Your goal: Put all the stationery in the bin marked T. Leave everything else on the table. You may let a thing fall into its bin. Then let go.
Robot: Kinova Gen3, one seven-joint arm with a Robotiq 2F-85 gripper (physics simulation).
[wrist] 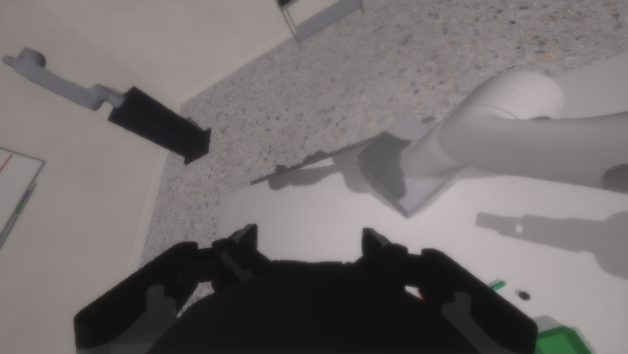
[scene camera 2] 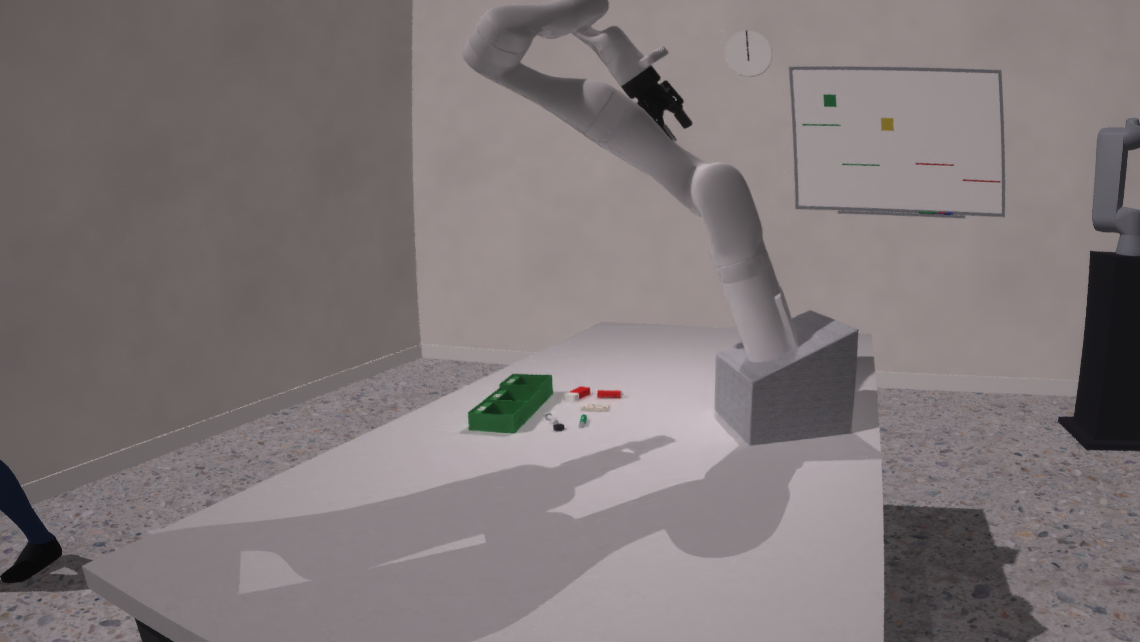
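Pixels of known places: gripper, fingertip midpoint: (wrist: 310,237) (scene camera 2: 681,134); arm's base, origin of the base link: (wrist: 418,163) (scene camera 2: 772,349).
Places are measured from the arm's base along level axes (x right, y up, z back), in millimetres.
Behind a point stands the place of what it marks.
My gripper (scene camera 2: 682,129) @(x 187, y 381, z -191 mm) (wrist: 310,237) @(x 187, y 381, z -191 mm) is open and empty, high above the table. A green bin tray (scene camera 2: 522,408) @(x -92, y -104, z -424 mm) (wrist: 560,342) @(x -117, y -127, z -444 mm) with compartments stands on the table; its letters are too small to read. Beside it lie a red and white thing (scene camera 2: 579,393) @(x 87, y -123, z -382 mm), a red cylinder-like thing (scene camera 2: 609,393) @(x 103, y -123, z -326 mm), a flat beige thing (scene camera 2: 595,407) @(x 17, y -127, z -326 mm), a small green thing (scene camera 2: 583,420) @(x -73, y -123, z -319 mm) (wrist: 498,285) @(x -62, y -124, z -322 mm), and a small thing with a black end (scene camera 2: 557,426) @(x -110, y -125, z -353 mm) (wrist: 523,295) @(x -100, y -125, z -351 mm). They are too small to tell which are stationery. In the wrist view my gripper hides part of the group.
The white table (scene camera 2: 398,478) @(x -390, y -134, z -496 mm) (wrist: 300,215) @(x 435, y -133, z 14 mm) carries the grey arm base (scene camera 2: 801,402) @(x -77, y -69, z 56 mm) (wrist: 382,167) @(x 90, y 20, z 16 mm). The arm's shadow falls across the table. A second robot on a black pedestal (scene camera 2: 1112,350) (wrist: 160,125) stands away from the table. A person's leg (scene camera 2: 19,502) shows at the left edge.
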